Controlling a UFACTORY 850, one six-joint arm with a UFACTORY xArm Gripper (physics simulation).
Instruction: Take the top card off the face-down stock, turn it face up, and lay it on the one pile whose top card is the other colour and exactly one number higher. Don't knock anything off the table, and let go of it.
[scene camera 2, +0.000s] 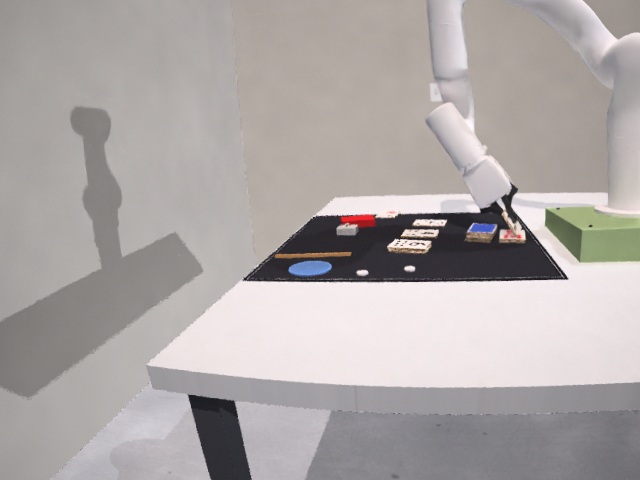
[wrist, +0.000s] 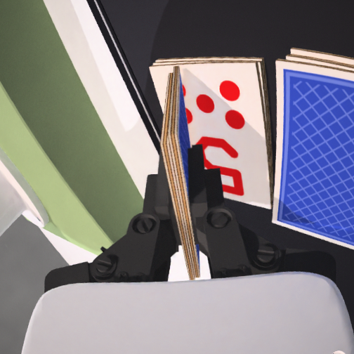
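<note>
My gripper (scene camera 2: 506, 210) (wrist: 184, 167) is shut on a thin packet of several cards (scene camera 2: 509, 222) (wrist: 175, 132). The packet stands steeply on edge, its blue back toward the right in the wrist view. Its far end is over the left part of the red five pile (scene camera 2: 511, 238) (wrist: 252, 165) and hides some of the top card; contact is unclear. The face-down blue stock (scene camera 2: 482, 228) (wrist: 320, 150) lies beside that pile. Three face-up piles with black marks, a far one (scene camera 2: 429, 222), a middle one (scene camera 2: 419, 233) and a near one (scene camera 2: 409, 244), lie left of the stock; their numbers are unreadable.
On the black mat (scene camera 2: 465, 263) are a red block (scene camera 2: 359, 221), a grey block (scene camera 2: 346, 230), a red-marked card (scene camera 2: 387, 213), a wooden stick (scene camera 2: 313, 254), a blue disc (scene camera 2: 310, 268) and two white pieces (scene camera 2: 361, 272) (scene camera 2: 409, 268). The green base (scene camera 2: 594, 245) (wrist: 55, 115) stands close beside the mat.
</note>
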